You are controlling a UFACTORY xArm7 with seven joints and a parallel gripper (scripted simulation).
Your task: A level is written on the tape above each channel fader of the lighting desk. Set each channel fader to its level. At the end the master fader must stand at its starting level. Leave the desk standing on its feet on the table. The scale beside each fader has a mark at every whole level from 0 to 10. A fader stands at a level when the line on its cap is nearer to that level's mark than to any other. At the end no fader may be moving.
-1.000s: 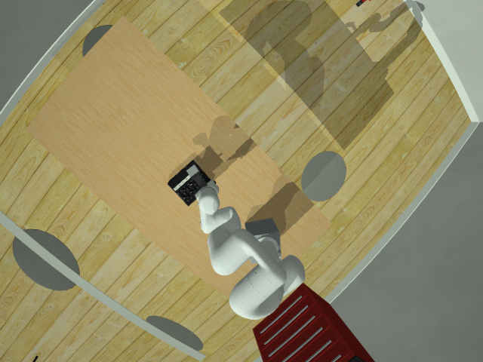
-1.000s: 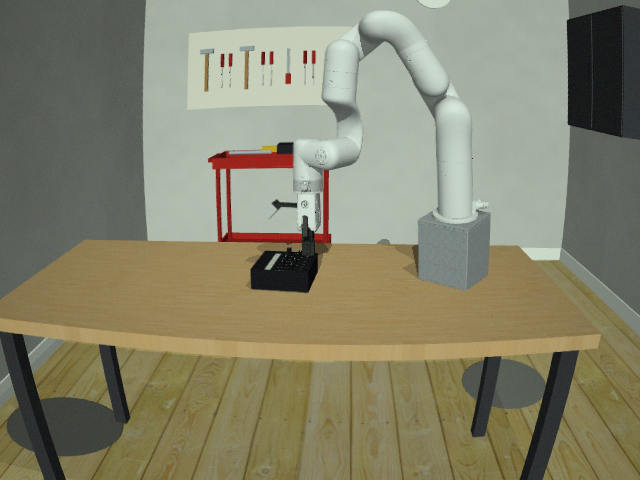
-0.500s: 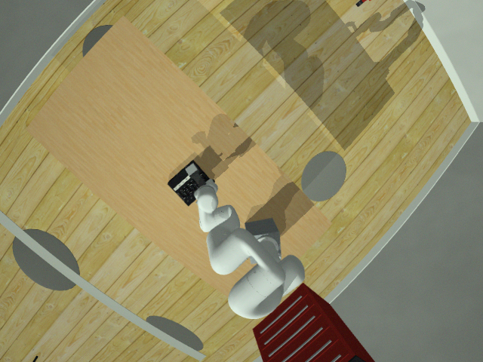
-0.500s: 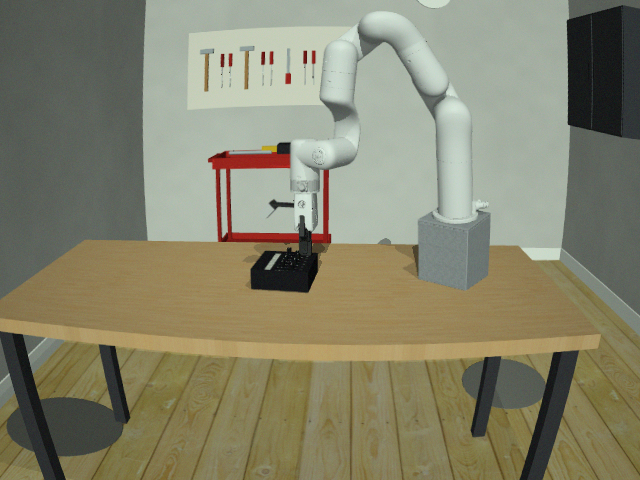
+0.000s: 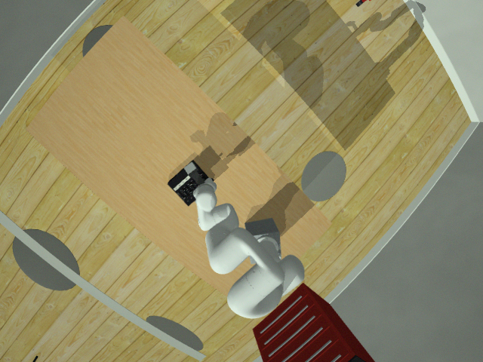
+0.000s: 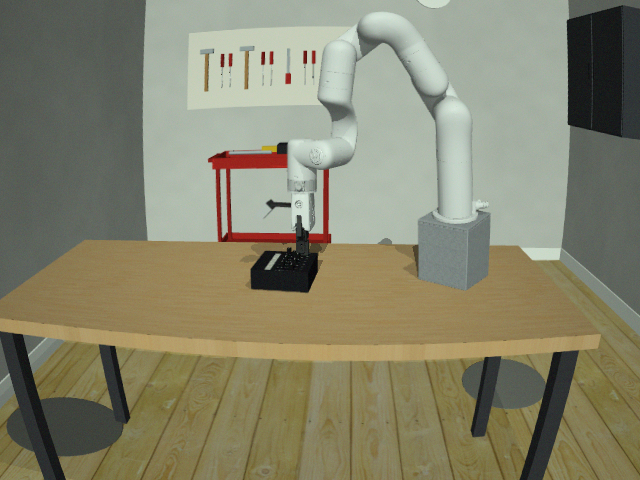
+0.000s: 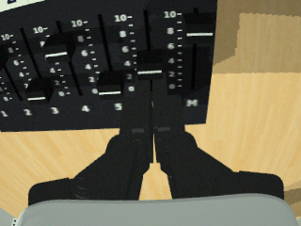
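Right now my hand is 20 mm to the right of the channel 5 cap, 10 mm short of it and 10 mm above it. Also, from my hand: master cap 30 mm to the right, 30 mm ahead, 10 mm below; then channel 6 fader cap 20 mm ahead, 10 mm below.
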